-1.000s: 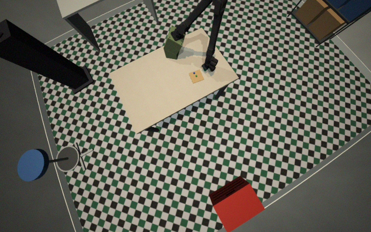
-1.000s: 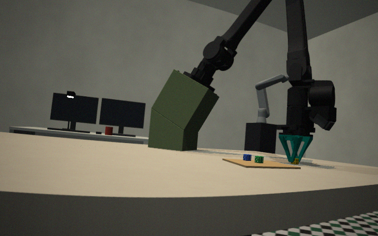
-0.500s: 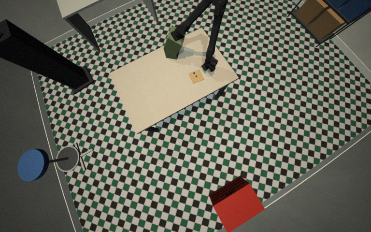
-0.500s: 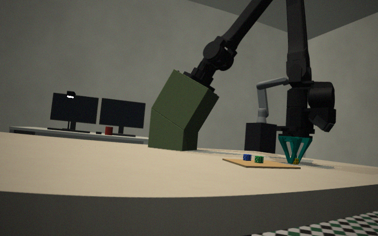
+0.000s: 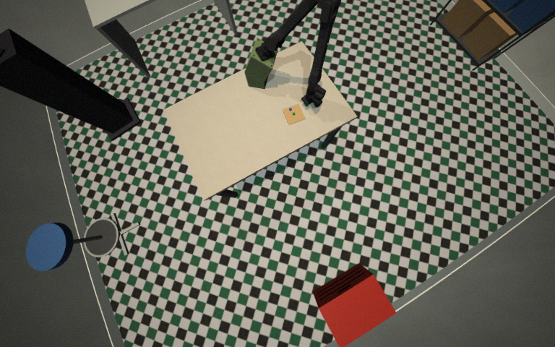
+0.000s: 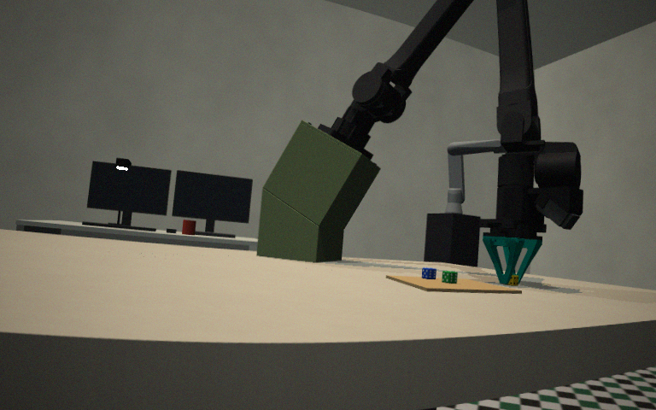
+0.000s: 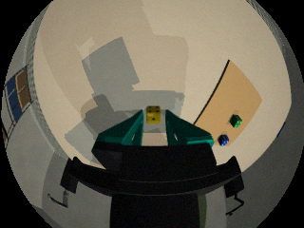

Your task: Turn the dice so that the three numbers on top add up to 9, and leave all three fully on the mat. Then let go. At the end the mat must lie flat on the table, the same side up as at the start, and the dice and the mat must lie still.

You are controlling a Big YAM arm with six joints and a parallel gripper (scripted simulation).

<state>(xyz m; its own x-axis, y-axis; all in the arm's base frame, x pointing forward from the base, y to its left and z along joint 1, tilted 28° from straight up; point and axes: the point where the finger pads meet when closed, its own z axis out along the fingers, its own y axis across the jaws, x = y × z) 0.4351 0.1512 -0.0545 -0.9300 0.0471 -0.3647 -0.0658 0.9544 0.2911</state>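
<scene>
My gripper is now right at the yellow die. Also, from my hand: blue die (4 cm behind, 13 cm to the right); then green die (14 cm to the right); then mat (14 cm to the right, 1 cm below).
</scene>
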